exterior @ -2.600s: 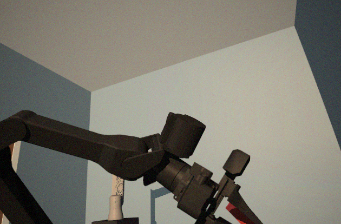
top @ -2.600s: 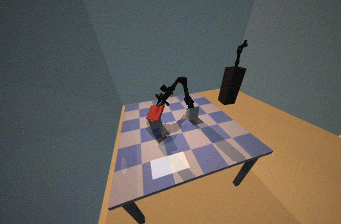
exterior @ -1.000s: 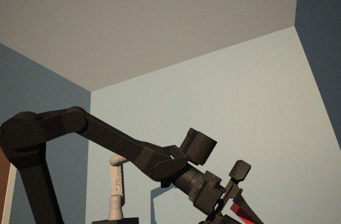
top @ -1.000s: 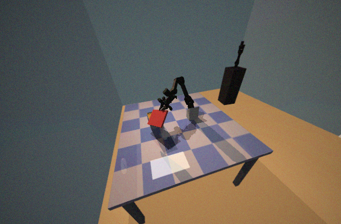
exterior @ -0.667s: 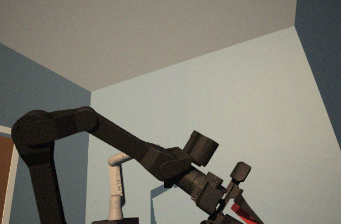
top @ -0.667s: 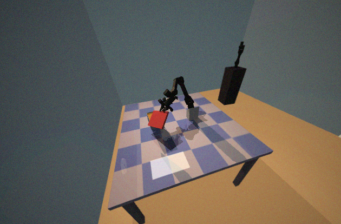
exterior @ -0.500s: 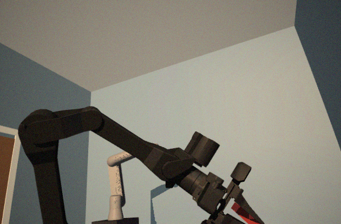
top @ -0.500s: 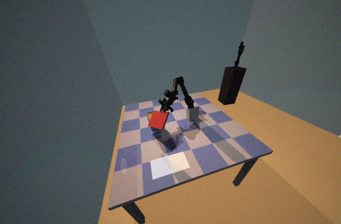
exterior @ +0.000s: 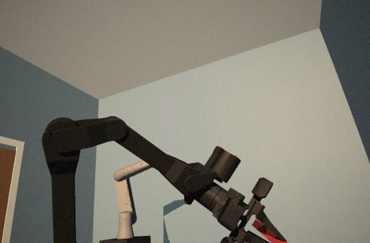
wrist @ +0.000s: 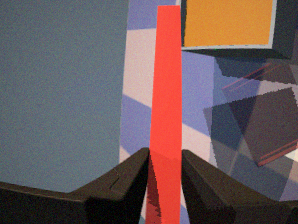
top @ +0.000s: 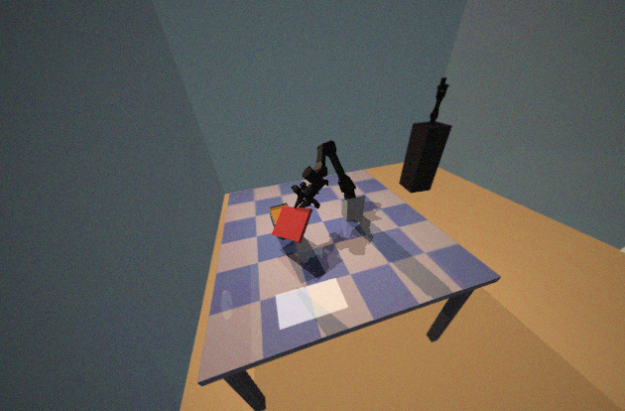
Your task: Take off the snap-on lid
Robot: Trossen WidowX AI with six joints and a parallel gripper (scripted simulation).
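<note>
The red lid is 4 cm ahead of my gripper tip, 6 cm to the left of it and 4 cm below it. Round my gripper tip: grey storage box 9 cm ahead, 16 cm to the right, 18 cm below.
</note>
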